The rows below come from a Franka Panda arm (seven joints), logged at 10 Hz.
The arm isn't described. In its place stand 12 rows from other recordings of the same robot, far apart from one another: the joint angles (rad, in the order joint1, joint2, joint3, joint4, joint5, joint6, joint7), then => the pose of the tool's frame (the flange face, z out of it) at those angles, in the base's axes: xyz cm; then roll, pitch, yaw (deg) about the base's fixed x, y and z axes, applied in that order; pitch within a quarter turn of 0, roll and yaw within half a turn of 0.
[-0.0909 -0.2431 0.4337 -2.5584 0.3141 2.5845 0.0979] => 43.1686, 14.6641, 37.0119, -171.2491, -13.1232, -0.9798
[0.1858 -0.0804 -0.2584 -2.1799 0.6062 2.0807 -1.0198] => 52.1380, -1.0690, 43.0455, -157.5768, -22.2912, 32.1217
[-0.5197 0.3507 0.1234 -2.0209 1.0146 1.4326 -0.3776] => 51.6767, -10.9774, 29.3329, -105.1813, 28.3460, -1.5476
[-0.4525 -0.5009 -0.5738 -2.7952 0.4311 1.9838 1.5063] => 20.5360, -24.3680, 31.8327, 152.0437, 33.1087, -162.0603
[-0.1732 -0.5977 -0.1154 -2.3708 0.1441 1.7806 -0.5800] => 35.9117, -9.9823, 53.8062, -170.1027, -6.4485, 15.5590
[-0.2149 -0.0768 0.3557 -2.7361 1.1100 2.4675 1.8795] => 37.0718, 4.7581, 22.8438, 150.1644, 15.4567, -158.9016
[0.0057 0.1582 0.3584 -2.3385 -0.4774 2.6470 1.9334] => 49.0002, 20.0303, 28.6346, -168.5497, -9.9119, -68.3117
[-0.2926 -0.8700 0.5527 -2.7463 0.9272 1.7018 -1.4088] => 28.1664, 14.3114, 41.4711, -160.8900, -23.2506, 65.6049
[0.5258 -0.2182 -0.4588 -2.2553 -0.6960 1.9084 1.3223] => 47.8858, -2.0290, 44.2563, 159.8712, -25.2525, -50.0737
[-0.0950 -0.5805 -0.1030 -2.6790 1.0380 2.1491 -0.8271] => 37.2108, -3.7728, 43.6573, -131.6538, -25.1426, -8.4106
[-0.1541 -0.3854 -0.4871 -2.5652 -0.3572 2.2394 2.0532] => 33.0960, -25.5586, 38.4983, -175.7801, -4.8635, -140.4162
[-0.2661 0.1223 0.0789 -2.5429 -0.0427 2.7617 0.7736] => 46.0032, -8.4635, 23.5321, -176.5252, -4.3681, -53.0146
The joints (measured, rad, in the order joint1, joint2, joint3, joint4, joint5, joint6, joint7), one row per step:
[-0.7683, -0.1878, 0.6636, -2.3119, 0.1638, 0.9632, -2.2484]
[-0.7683, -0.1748, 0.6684, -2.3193, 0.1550, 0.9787, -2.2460]
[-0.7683, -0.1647, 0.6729, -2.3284, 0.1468, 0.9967, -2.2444]
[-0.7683, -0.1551, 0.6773, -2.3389, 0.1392, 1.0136, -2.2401]
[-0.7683, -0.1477, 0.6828, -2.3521, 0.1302, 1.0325, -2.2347]
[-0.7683, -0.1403, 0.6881, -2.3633, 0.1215, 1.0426, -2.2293]
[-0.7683, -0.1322, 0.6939, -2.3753, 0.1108, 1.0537, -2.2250]
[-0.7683, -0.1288, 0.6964, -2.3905, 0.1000, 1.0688, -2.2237]
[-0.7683, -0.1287, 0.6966, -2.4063, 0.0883, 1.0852, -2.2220]
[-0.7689, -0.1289, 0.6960, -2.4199, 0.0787, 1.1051, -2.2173]
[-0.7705, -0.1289, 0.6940, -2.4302, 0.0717, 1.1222, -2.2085]
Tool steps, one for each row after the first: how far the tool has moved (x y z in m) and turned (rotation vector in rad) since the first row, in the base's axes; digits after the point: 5 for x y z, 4 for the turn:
[0.00017, -0.00044, -0.00665, -0.0032, 0.0039, 0.0077]
[-0.00002, -0.00078, -0.01320, -0.0073, 0.0045, 0.0150]
[-0.00084, -0.00097, -0.01991, -0.0131, 0.0075, 0.0209]
[-0.00239, -0.00091, -0.02699, -0.0227, 0.0100, 0.0284]
[-0.00450, -0.00067, -0.03282, -0.0304, 0.0190, 0.0361]
[-0.00685, -0.00053, -0.03907, -0.0381, 0.0282, 0.0461]
[-0.00989, -0.00146, -0.04517, -0.0463, 0.0325, 0.0540]
[-0.01313, -0.00324, -0.05060, -0.0577, 0.0337, 0.0601]
[-0.01530, -0.00522, -0.05554, -0.0709, 0.0292, 0.0627]
[-0.01677, -0.00756, -0.05938, -0.0855, 0.0246, 0.0600]

